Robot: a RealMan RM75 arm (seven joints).
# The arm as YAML. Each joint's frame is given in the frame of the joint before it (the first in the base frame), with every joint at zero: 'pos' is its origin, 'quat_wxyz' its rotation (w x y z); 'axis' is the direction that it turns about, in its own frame. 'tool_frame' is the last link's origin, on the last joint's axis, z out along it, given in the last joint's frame.
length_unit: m
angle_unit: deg
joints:
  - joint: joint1
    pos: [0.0, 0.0, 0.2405]
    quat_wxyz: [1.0, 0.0, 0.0, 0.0]
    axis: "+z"
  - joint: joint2
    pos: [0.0, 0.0, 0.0]
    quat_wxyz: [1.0, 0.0, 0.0, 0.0]
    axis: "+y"
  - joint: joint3
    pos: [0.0, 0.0, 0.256]
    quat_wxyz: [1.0, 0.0, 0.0, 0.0]
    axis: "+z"
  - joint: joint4
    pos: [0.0, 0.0, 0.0]
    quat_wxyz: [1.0, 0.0, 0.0, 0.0]
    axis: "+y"
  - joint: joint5
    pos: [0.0, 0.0, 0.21]
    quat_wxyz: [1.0, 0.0, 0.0, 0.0]
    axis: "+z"
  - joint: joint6
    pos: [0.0, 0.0, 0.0]
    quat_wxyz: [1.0, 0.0, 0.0, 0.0]
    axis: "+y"
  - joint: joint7
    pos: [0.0, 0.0, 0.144]
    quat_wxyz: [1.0, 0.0, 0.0, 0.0]
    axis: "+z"
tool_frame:
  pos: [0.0, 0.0, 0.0]
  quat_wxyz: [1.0, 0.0, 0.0, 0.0]
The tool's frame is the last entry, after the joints.
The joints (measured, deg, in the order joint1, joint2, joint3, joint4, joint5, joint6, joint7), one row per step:
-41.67 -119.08 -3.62 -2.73 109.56 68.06 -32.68
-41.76 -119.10 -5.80 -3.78 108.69 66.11 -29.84
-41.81 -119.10 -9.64 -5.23 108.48 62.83 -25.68
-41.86 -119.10 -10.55 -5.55 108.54 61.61 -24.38
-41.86 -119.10 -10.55 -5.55 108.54 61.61 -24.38
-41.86 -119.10 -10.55 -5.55 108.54 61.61 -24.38
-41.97 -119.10 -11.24 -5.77 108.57 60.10 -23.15
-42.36 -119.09 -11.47 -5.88 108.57 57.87 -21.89
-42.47 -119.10 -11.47 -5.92 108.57 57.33 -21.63
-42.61 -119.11 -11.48 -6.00 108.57 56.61 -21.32
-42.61 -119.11 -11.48 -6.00 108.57 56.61 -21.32
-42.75 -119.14 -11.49 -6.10 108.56 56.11 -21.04
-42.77 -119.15 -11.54 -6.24 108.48 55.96 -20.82
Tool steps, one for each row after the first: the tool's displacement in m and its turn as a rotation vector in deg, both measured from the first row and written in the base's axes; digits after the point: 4 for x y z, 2 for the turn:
-0.0019 0.0038 0.0001 2.12 0.73 1.82
-0.0059 0.0088 -0.0005 4.63 2.37 4.69
-0.0076 0.0102 -0.0013 5.11 3.34 5.50
-0.0076 0.0102 -0.0013 5.11 3.34 5.50
-0.0076 0.0102 -0.0013 5.11 3.34 5.50
-0.0097 0.0118 -0.0025 5.37 4.59 6.41
-0.0117 0.0144 -0.0048 5.19 6.59 7.36
-0.0120 0.0149 -0.0056 5.08 7.05 7.56
-0.0124 0.0156 -0.0068 4.90 7.61 7.84
-0.0124 0.0156 -0.0068 4.90 7.61 7.84
-0.0121 0.0161 -0.0079 4.76 8.00 7.96
-0.0119 0.0161 -0.0084 4.76 8.07 8.02

